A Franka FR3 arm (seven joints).
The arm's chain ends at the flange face. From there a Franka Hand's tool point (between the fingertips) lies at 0.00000 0.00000 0.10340 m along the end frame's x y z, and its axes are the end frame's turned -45 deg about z.
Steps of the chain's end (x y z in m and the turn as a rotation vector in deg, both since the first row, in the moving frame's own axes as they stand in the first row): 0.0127 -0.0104 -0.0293 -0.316 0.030 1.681; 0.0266 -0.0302 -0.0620 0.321 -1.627 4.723; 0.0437 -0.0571 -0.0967 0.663 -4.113 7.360; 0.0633 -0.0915 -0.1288 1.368 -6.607 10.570; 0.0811 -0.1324 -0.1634 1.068 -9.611 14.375
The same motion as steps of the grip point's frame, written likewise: 0.0160 0.0021 -0.0293 -0.245 -0.202 1.681; 0.0386 -0.0051 -0.0620 1.377 -0.923 4.723; 0.0673 -0.0158 -0.0970 3.377 -2.440 7.360; 0.1038 -0.0307 -0.1295 5.639 -3.705 10.570; 0.1419 -0.0511 -0.1649 7.551 -6.041 14.375
